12 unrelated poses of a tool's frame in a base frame.
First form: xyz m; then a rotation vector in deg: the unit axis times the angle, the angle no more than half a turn.
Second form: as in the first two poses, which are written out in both.
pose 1, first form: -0.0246 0.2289 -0.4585 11.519 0.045 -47.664
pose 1, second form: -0.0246 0.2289 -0.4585; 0.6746 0.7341 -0.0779; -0.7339 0.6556 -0.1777; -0.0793 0.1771 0.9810
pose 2, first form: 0.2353 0.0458 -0.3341 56.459 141.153 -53.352
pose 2, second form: 0.2353 0.0458 -0.3341; -0.7072 0.7047 0.0577; 0.4903 0.5476 -0.6780; -0.5094 -0.4512 -0.7328
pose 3, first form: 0.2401 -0.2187 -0.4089 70.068 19.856 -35.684
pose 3, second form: 0.2401 -0.2187 -0.4089; 0.7857 0.6135 -0.0794; -0.2559 0.2054 -0.9446; -0.5632 0.7625 0.3184
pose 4, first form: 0.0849 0.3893 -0.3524 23.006 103.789 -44.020
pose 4, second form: 0.0849 0.3893 -0.3524; -0.3667 0.6033 0.7082; -0.0898 0.7347 -0.6724; -0.9260 -0.3102 -0.2152
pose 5, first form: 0.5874 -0.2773 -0.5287 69.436 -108.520 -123.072
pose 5, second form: 0.5874 -0.2773 -0.5287; -0.6958 -0.4526 -0.5577; -0.4967 -0.2577 0.8288; -0.5188 0.8537 -0.0454
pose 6, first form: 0.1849 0.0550 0.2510 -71.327 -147.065 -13.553
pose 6, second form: 0.1849 0.0550 0.2510; -0.5904 0.7876 -0.1765; 0.7421 0.6157 0.2651; 0.3175 0.0255 -0.9479
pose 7, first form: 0.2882 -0.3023 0.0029 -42.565 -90.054 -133.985
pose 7, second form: 0.2882 -0.3023 0.0029; -0.8459 0.4527 0.2822; 0.0903 -0.3998 0.9121; 0.5257 0.7970 0.2973
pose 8, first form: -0.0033 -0.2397 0.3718 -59.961 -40.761 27.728
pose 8, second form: -0.0033 -0.2397 0.3718; 0.6831 -0.0302 -0.7297; 0.6676 0.4310 0.6071; 0.2961 -0.9019 0.3146
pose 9, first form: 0.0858 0.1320 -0.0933 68.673 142.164 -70.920
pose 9, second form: 0.0858 0.1320 -0.0933; -0.6790 0.6988 -0.2250; 0.6001 0.3517 -0.7185; -0.4230 -0.6229 -0.6581
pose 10, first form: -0.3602 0.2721 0.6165 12.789 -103.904 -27.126
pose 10, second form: -0.3602 0.2721 0.6165; -0.2931 0.0894 -0.9519; -0.3874 0.8992 0.2037; 0.8741 0.4284 -0.2289
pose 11, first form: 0.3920 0.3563 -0.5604 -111.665 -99.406 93.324
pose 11, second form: 0.3920 0.3563 -0.5604; -0.1958 0.6792 -0.7073; 0.7487 -0.3622 -0.5551; -0.6333 -0.6383 -0.4376
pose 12, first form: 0.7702 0.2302 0.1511 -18.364 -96.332 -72.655
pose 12, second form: 0.7702 0.2302 0.1511; -0.4960 0.6864 -0.5319; -0.3228 0.4229 0.8467; 0.8061 0.5917 0.0118
